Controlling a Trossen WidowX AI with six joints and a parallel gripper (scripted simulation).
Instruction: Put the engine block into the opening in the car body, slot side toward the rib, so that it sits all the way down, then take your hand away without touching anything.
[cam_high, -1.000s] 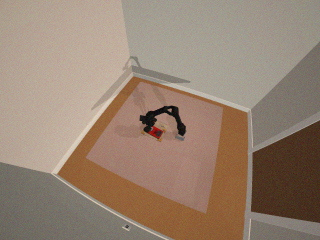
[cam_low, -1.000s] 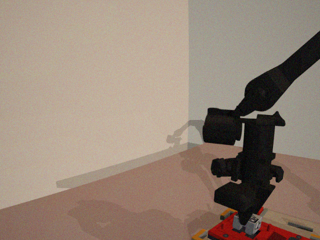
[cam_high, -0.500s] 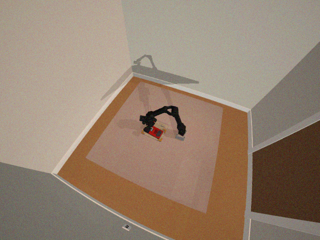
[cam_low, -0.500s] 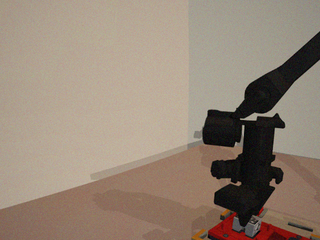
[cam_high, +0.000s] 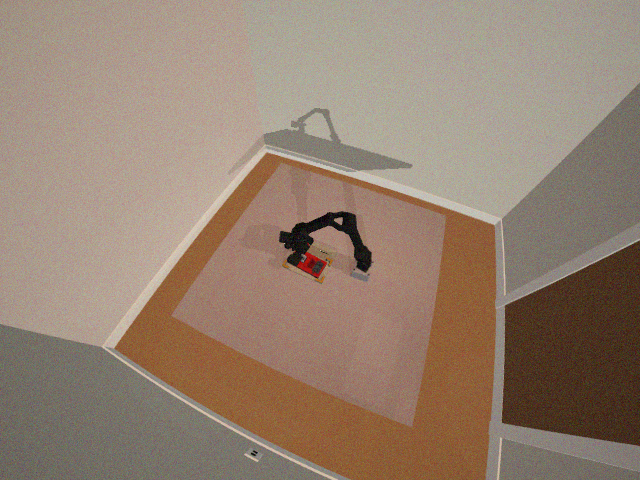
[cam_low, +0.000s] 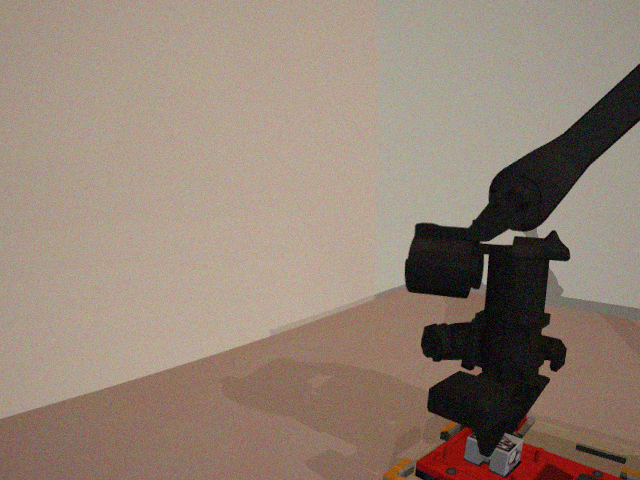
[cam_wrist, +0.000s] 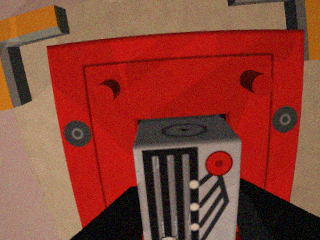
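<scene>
Now: the black upright peg 40 mm ahead of my gripper tip, 110 mm to the right of it and 10 mm below it. The rest, counted from my gripper tip: grey engine block 10 mm below.
</scene>
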